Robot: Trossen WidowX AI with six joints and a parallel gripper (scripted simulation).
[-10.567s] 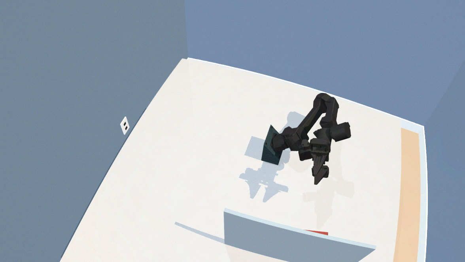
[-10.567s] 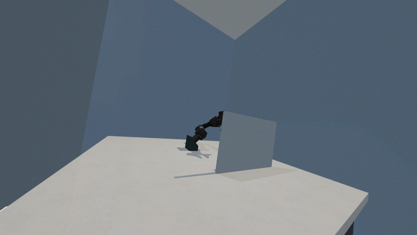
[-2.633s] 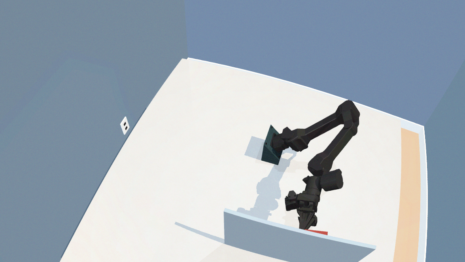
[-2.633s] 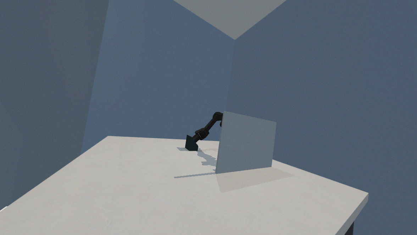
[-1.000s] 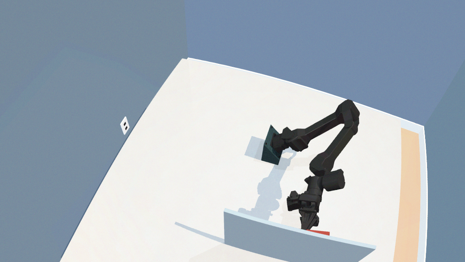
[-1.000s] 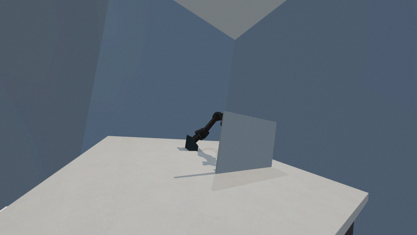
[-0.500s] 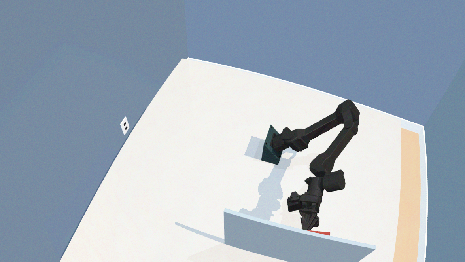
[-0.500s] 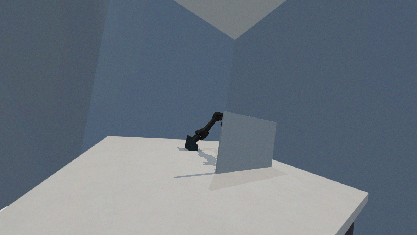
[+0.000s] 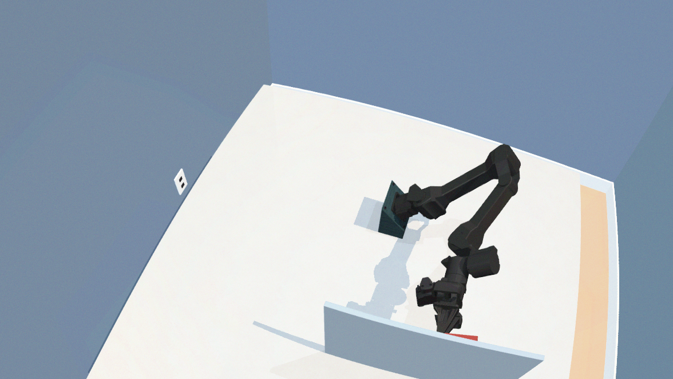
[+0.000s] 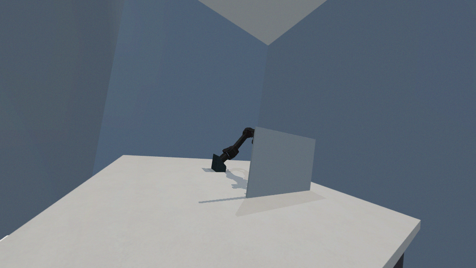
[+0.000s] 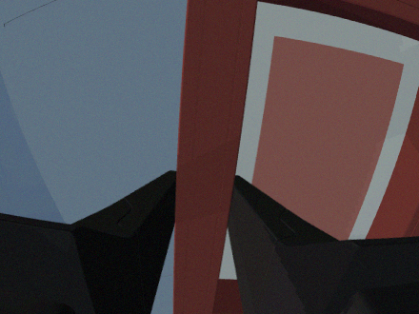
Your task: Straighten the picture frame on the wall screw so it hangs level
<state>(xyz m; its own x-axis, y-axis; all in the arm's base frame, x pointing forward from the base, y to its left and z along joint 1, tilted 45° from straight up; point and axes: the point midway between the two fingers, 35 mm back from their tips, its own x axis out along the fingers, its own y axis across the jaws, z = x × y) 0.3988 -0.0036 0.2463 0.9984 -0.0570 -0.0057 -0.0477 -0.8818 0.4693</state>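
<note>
My gripper tip is now 50 mm above the picture frame, 10 mm to the right of it and 10 mm short of it. The rest, counted from my gripper tip: wall panel 70 mm below, 20 mm ahead, 10 mm to the right.
</note>
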